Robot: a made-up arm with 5 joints. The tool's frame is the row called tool.
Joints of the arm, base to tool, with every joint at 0 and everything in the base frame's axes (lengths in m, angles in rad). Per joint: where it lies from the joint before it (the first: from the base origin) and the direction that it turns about. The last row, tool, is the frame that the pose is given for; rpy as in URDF.
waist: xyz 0.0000 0.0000 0.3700 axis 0 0 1
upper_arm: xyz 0.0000 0.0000 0.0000 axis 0 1 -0.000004
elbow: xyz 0.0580 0.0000 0.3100 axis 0 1 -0.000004
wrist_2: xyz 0.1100 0.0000 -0.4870 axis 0 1 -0.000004
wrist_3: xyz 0.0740 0.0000 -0.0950 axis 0 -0.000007 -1
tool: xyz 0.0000 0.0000 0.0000 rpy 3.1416 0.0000 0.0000
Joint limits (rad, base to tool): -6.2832..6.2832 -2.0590..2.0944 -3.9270..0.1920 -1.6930..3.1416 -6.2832..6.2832
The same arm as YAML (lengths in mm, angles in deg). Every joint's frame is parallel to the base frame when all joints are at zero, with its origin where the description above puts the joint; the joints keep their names.
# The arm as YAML. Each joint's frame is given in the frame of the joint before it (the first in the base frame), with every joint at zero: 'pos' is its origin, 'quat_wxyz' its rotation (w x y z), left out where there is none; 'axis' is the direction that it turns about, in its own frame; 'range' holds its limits. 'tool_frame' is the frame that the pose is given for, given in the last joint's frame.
length_unit: mm
angle_unit: deg
joints:
  - joint: waist
    pos: [0.0, 0.0, 370.0]
    axis: "+z"
    range: [-360.0, 360.0]
  - joint: upper_arm
    pos: [0.0, 0.0, 0.0]
    axis: "+y"
    range: [-117.97, 120.0]
  - joint: elbow
    pos: [58.0, 0.0, 310.0]
    axis: "+y"
    range: [-225.0, 11.0]
  - joint: wrist_2
    pos: [110.0, 0.0, -487.0]
    axis: "+y"
    range: [-97.0, 180.0]
  - joint: wrist_3
    pos: [74.0, 0.0, -95.0]
    axis: "-z"
    range: [-360.0, 360.0]
tool_frame:
  pos: [0.0, 0.0, 0.0]
  quat_wxyz: [0.000004, -1.0, 0.0, 0.0]

